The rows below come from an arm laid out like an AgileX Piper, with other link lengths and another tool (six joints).
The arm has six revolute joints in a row. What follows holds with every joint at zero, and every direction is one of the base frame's.
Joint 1 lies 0.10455 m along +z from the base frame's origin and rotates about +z.
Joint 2 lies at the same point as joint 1 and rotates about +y.
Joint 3 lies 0.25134 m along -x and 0.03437 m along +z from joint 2 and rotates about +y.
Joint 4 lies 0.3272 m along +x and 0.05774 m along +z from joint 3 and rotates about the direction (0.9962, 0, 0.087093).
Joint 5 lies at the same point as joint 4 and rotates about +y.
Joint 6 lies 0.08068 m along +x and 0.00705 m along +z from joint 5 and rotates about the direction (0.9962, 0, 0.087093).
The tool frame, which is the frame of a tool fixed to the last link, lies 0.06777 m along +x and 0.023 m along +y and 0.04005 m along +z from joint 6; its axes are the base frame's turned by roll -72.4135, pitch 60.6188 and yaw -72.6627 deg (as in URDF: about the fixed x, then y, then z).
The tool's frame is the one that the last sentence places.
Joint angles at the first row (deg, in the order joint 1, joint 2, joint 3, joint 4, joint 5, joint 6):
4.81, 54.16, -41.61, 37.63, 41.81, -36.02
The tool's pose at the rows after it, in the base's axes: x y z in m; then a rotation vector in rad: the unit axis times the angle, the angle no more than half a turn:
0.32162, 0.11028, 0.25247, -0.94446, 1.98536, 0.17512
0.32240, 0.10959, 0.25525, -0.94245, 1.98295, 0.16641
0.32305, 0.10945, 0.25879, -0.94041, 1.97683, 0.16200
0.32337, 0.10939, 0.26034, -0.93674, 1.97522, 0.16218
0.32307, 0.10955, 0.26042, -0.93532, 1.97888, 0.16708
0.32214, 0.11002, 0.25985, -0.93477, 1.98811, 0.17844
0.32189, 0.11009, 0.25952, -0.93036, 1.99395, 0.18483
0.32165, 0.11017, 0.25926, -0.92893, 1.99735, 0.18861
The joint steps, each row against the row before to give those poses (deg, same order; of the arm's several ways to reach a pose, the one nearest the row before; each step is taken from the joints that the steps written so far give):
0.54, 0.00, -1.10, -4.88, -0.53, 2.46
-0.01, 0.00, -0.43, -0.54, -0.01, 0.42
0.01, 0.00, -0.47, -0.14, -0.01, 0.15
0.00, 0.00, -0.19, 0.00, 0.00, 0.18
-0.01, 0.00, -0.06, 0.00, 0.28, 0.24
0.00, 0.00, -0.06, 0.00, 0.67, 0.43
0.01, 0.00, 0.00, 0.00, 0.24, 0.40
-0.01, 0.00, 0.00, 0.00, 0.19, 0.19

